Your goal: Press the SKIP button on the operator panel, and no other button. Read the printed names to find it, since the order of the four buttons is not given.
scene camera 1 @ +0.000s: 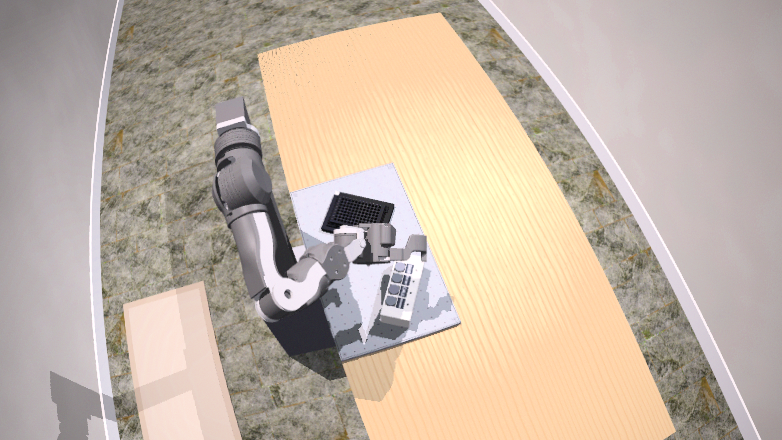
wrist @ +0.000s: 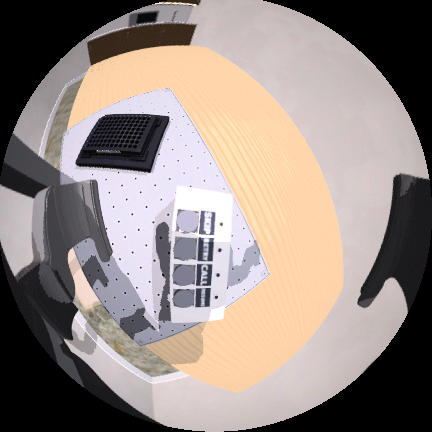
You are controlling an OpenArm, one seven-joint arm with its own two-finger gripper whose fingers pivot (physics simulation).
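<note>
The white operator panel [scene camera 1: 396, 315] [wrist: 204, 196] stands on the perforated plate, with four round grey buttons in a row. In the wrist view the SKIP button [scene camera 1: 400, 267] [wrist: 187, 221] is at the top end of the row, the end towards the black rack. Below it come the RETRY button [wrist: 185, 248], the CALL button [wrist: 185, 274] and a last button [wrist: 183, 298] whose name is too small to read surely. My gripper [scene camera 1: 398, 252] [wrist: 204, 235] is open and empty, its fingers wide apart. In the scene view it appears over the SKIP end of the panel.
A black rack with many holes [scene camera 1: 333, 225] [wrist: 119, 132] lies on the perforated plate [scene camera 1: 349, 183] [wrist: 165, 100], beyond the SKIP end of the panel. The plate sits on the long wooden table [scene camera 1: 492, 218] [wrist: 295, 200]. The arm reaches in from the left in the scene view.
</note>
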